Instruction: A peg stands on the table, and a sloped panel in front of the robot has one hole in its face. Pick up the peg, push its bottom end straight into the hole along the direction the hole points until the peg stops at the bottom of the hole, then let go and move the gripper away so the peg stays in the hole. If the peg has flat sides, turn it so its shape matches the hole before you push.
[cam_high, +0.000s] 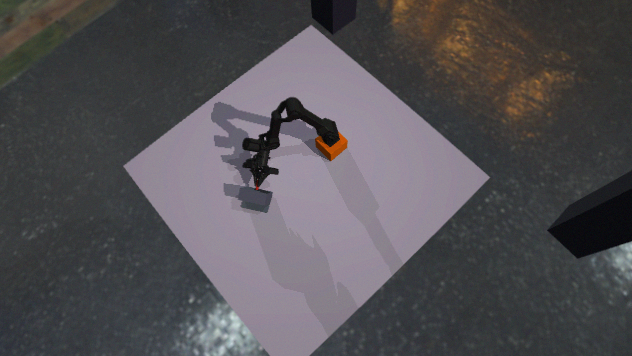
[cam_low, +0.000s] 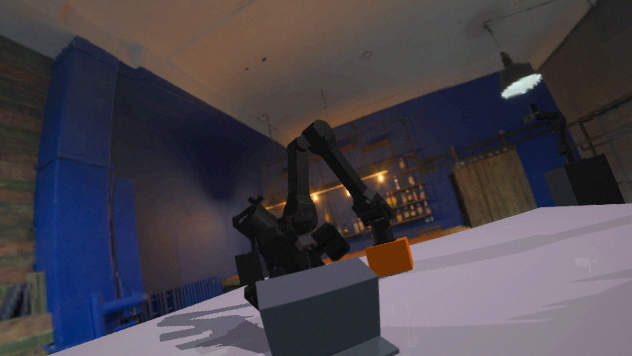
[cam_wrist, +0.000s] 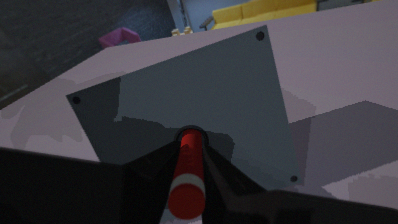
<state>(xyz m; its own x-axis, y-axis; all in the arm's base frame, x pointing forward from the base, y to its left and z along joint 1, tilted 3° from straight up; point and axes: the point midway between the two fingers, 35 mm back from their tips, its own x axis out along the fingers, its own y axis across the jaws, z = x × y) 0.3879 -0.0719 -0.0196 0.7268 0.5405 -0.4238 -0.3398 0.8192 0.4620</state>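
Right now my gripper tip is 1 cm past the red peg and 1 cm to the left of it. Also, from my gripper tip: grey sloped panel block 3 cm ahead, 2 cm to the left, 2 cm below.
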